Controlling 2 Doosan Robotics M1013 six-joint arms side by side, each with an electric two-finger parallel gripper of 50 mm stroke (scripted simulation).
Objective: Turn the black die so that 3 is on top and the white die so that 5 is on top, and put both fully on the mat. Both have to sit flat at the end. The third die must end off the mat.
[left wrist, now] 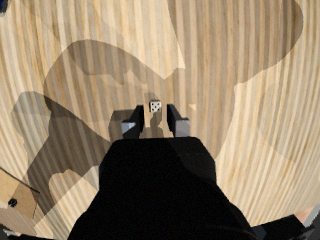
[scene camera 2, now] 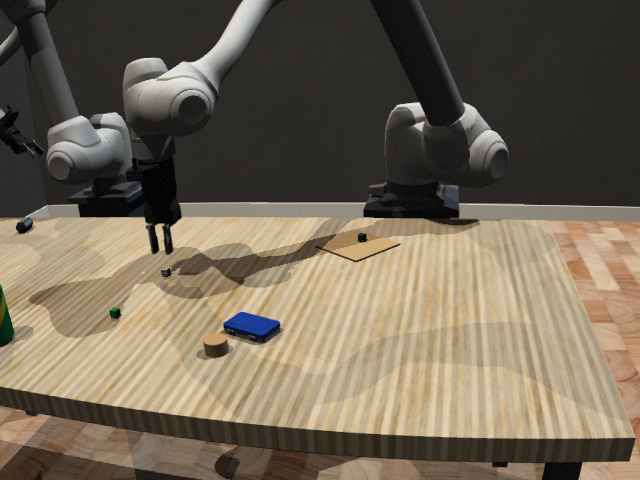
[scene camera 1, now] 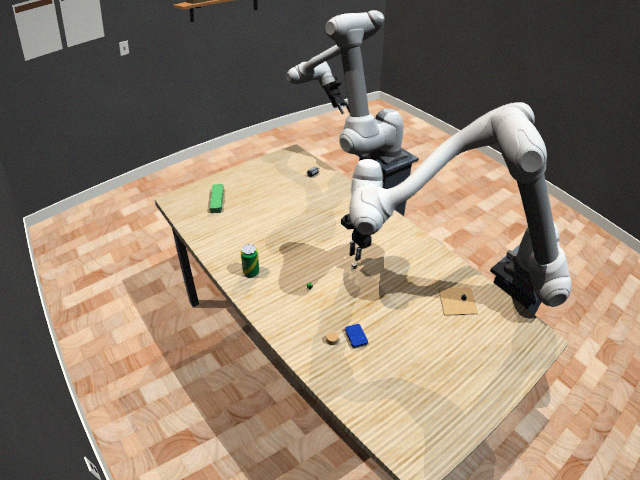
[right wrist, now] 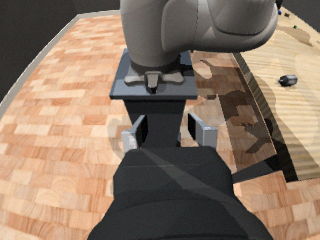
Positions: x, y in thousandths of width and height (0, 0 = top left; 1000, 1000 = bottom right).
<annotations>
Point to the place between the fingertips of my right gripper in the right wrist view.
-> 523, 510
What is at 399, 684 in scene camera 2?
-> A blue case.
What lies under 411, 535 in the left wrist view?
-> My left gripper.
</annotations>
